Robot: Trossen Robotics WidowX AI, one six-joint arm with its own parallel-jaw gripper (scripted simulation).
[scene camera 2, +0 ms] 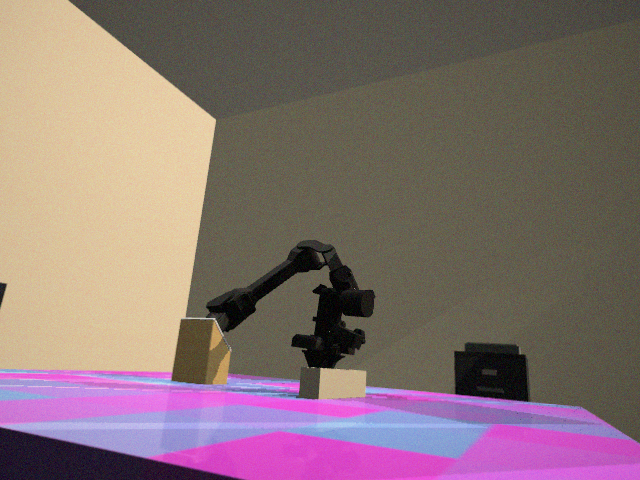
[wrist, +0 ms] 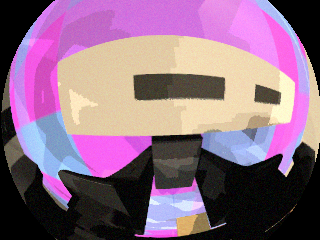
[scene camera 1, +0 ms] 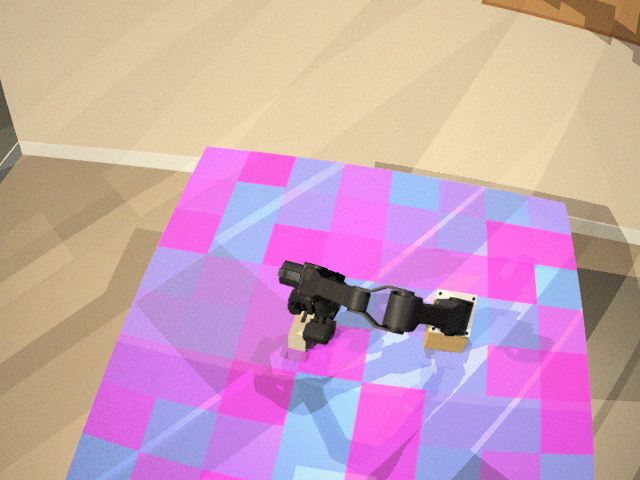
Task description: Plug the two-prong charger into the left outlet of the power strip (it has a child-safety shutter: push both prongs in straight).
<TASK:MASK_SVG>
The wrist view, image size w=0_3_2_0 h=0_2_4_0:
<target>gripper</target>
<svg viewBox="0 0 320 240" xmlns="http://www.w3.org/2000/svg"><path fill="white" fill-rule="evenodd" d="M316 151L308 147L308 144L304 144L304 141L297 145L292 156L292 169L288 176L285 176L279 171L283 153L277 153L276 156L247 167L232 163L201 148L195 180L211 224L209 227L227 224L195 235L175 237L136 236L144 236L149 199L155 179L152 145L136 156L135 160L129 161L128 165L124 165L124 168L108 177L87 176L60 169L61 183L72 196L68 201L67 211L59 207L45 191L43 172L27 155L16 160L11 167L11 175L29 211L57 240L267 240L291 215L288 212L299 203L315 167Z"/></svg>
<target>dark two-prong charger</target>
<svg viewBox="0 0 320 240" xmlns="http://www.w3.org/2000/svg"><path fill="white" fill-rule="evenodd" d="M200 133L196 133L196 135L152 136L153 172L155 172L156 189L192 187L192 183L195 181L196 168L199 165L201 144L203 144L204 139Z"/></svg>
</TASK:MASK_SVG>
